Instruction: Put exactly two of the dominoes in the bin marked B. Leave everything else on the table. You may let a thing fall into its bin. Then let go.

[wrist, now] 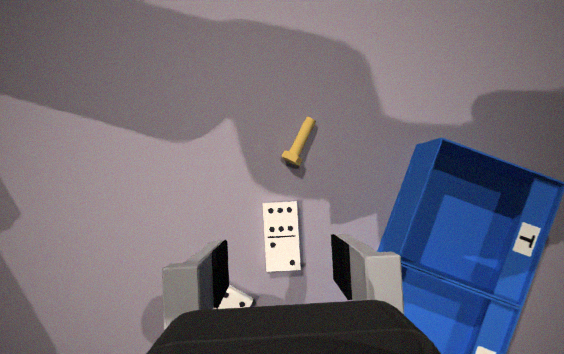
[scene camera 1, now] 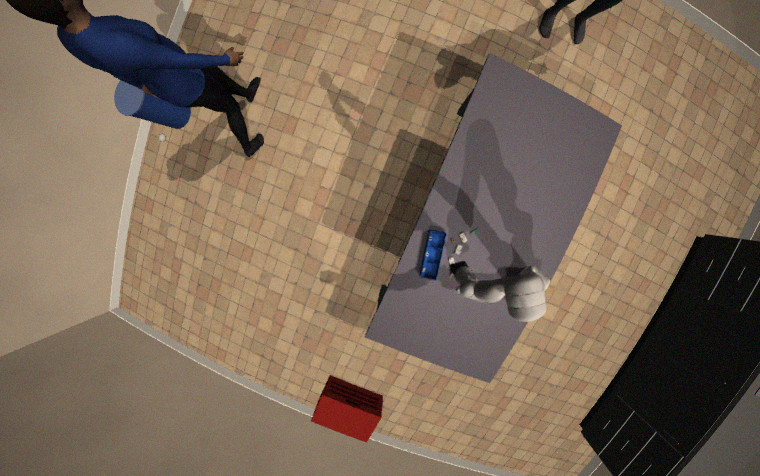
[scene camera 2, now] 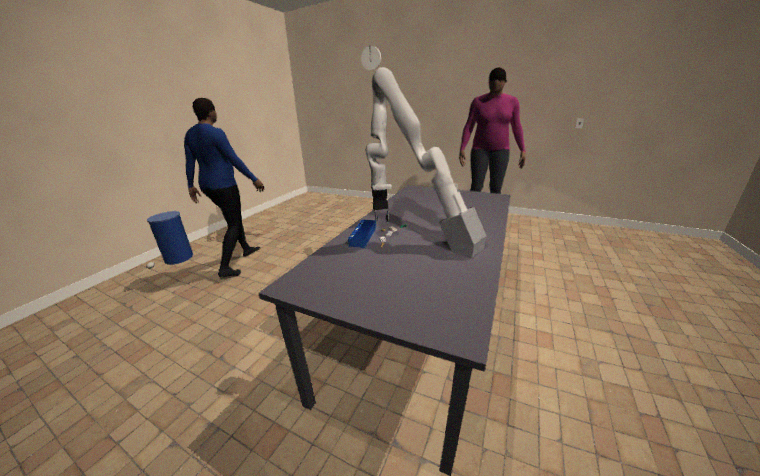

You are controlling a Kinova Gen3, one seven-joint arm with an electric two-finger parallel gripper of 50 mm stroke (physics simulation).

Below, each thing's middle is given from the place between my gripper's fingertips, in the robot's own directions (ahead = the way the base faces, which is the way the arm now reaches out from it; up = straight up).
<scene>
Right now the blue three-compartment bin tray (scene camera 1: 435,242) is 120 mm ahead of my hand, 80 mm below it and 20 mm to the left of it.
</scene>
